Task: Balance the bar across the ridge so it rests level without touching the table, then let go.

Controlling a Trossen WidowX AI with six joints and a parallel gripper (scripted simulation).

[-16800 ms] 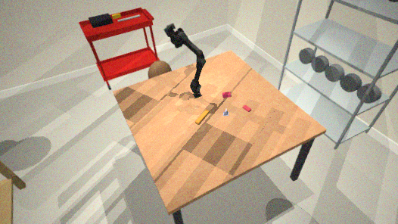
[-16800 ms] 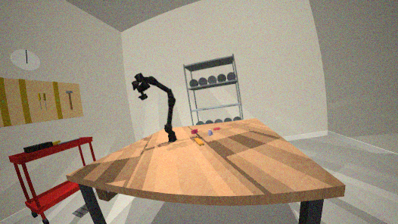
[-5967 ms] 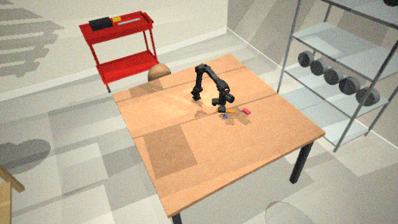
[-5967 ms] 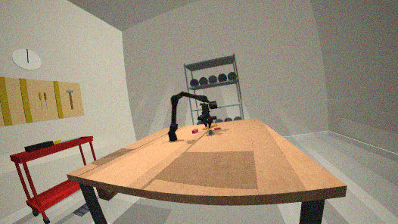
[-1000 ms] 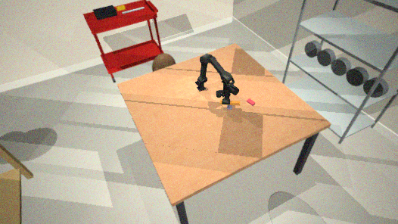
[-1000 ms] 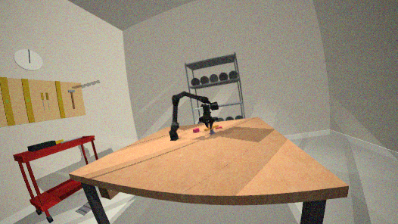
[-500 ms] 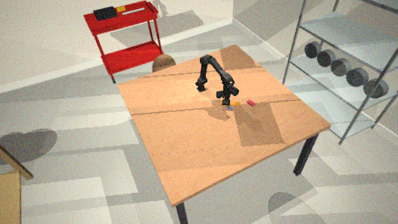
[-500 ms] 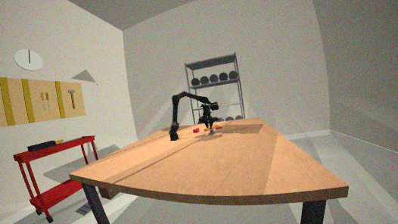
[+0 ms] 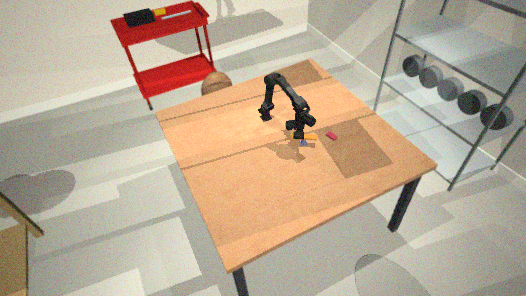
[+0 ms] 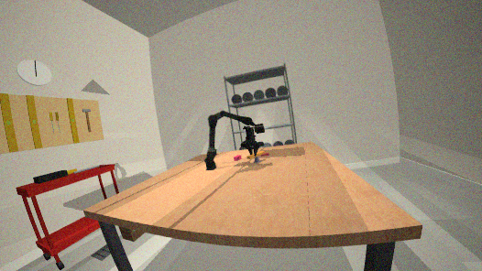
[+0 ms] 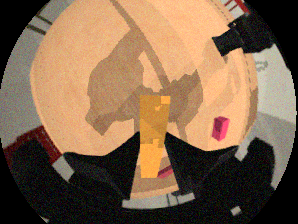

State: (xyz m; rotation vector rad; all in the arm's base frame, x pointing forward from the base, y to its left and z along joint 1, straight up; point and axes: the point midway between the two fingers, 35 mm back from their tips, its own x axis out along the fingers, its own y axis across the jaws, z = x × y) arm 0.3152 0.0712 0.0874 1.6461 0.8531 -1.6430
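Now: the bar 2 cm ahead of my gripper tip and 2 cm to the left of it. From my gripper tip the other things lie so: magenta block: 6 cm ahead, 20 cm to the left, 4 cm below.
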